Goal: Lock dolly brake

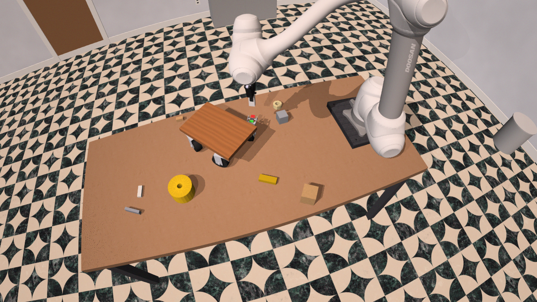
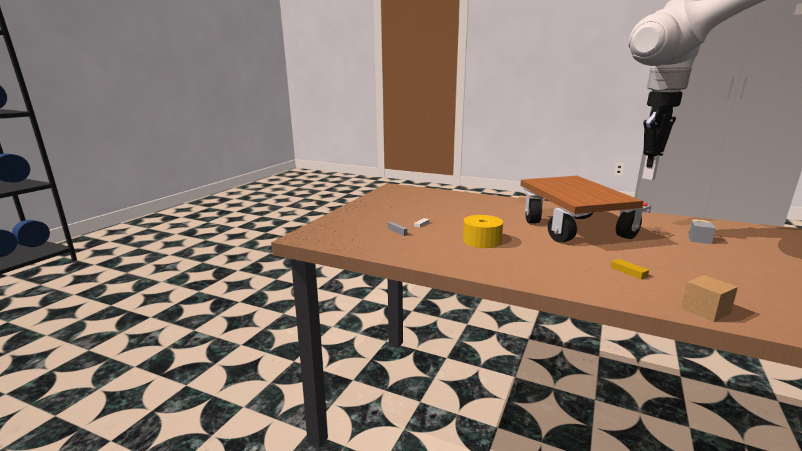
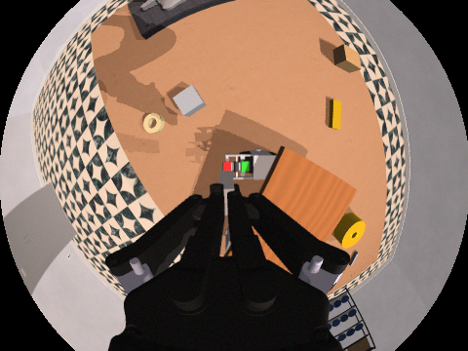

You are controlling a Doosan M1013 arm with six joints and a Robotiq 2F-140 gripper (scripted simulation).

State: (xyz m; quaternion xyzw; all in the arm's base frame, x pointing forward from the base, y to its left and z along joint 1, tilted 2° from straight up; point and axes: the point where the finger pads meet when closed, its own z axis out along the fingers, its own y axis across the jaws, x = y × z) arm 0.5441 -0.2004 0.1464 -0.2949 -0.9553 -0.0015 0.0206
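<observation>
Now: hand 1 cm short of the brake pedal, 1 cm to the right of it and 12 cm above it. The rest, counted from my hand: tan ring 17 cm behind, 9 cm to the right, 19 cm below; then grey cube 15 cm behind, 1 cm to the left, 17 cm below; then yellow bar 6 cm ahead, 29 cm to the left, 19 cm below.
</observation>
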